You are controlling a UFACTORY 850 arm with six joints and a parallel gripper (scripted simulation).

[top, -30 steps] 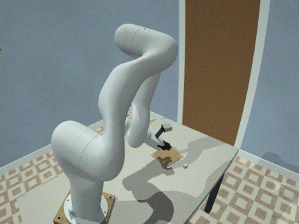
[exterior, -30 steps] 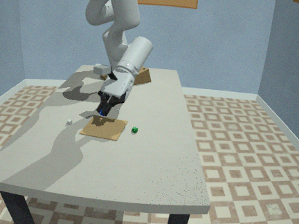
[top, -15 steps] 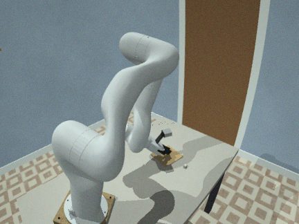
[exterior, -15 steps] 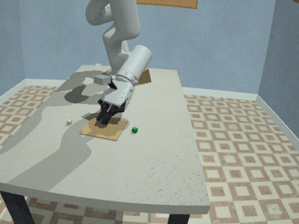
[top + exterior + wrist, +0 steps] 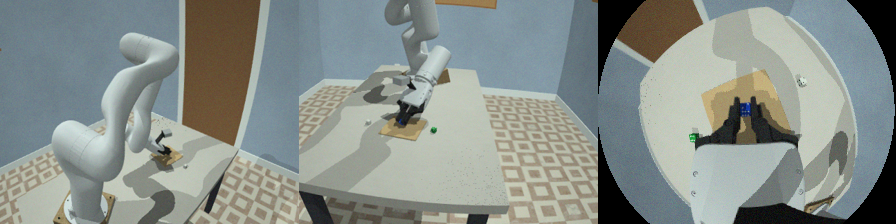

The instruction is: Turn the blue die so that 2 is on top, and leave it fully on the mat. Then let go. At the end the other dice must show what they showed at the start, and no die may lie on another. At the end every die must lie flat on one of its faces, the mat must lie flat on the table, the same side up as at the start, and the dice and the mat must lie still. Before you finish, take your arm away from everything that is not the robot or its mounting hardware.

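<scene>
My gripper is now 40 mm above the tan mat. The rest, counted from my hand: blue die (20 mm below, 10 mm ahead); white die (140 mm to the right, 30 mm below, 10 mm ahead); green die (110 mm to the left, 30 mm below).
</scene>
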